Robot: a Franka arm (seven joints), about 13 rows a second.
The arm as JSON. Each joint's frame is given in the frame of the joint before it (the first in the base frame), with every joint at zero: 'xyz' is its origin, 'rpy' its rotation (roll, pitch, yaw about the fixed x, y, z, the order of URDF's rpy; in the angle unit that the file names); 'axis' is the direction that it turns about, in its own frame. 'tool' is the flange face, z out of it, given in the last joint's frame.
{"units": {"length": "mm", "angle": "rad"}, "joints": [
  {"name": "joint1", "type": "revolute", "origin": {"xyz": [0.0, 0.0, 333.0], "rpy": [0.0, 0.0, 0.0]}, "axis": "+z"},
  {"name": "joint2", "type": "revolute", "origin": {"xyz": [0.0, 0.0, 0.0], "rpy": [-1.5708, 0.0, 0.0]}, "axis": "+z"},
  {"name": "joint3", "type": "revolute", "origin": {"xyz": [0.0, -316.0, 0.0], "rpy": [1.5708, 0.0, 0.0]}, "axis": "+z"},
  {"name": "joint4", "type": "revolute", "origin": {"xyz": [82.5, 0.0, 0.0], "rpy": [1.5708, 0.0, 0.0]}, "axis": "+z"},
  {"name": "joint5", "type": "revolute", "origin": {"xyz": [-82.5, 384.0, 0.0], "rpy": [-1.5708, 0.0, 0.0]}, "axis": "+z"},
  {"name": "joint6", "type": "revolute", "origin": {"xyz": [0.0, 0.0, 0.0], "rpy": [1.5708, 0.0, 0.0]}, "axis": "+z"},
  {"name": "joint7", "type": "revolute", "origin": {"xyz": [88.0, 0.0, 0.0], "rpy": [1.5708, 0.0, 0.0]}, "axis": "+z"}
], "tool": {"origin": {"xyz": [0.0, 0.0, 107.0], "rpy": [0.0, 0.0, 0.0]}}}
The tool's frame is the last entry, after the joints.
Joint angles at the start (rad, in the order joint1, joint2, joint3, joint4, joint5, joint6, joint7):
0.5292, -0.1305, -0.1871, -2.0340, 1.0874, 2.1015, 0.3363
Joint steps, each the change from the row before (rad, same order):
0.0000, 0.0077, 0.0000, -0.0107, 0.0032, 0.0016, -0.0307
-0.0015, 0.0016, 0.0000, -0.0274, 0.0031, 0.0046, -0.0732
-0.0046, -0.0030, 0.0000, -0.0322, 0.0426, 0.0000, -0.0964
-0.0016, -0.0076, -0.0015, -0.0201, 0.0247, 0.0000, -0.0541
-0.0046, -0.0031, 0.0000, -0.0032, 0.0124, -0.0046, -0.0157
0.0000, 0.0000, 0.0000, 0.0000, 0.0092, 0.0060, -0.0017
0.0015, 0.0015, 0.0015, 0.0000, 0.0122, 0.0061, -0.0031
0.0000, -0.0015, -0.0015, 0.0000, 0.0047, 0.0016, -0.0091
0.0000, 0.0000, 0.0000, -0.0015, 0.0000, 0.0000, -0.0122
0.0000, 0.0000, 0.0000, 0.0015, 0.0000, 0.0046, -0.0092
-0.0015, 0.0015, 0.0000, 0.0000, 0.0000, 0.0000, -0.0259
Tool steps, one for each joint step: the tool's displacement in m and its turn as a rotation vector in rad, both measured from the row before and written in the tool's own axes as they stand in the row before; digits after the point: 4 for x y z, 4 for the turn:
0.0035, 0.0069, 0.0053, -0.0083, -0.0039, -0.0155
0.0032, 0.0130, 0.0060, -0.0121, -0.0043, -0.0488
0.0013, 0.0127, 0.0044, 0.0222, -0.0136, -0.0495
-0.0011, 0.0062, 0.0003, 0.0167, -0.0052, -0.0295
0.0000, 0.0006, -0.0019, 0.0118, -0.0019, -0.0068
0.0006, -0.0005, -0.0005, 0.0083, 0.0055, 0.0030
0.0001, -0.0005, 0.0012, 0.0090, 0.0027, 0.0027
0.0002, -0.0005, -0.0013, 0.0056, 0.0029, -0.0070
0.0000, 0.0007, 0.0003, -0.0008, -0.0005, -0.0110
0.0005, -0.0007, -0.0007, 0.0009, 0.0051, -0.0104
0.0008, 0.0008, -0.0001, -0.0006, 0.0009, -0.0241

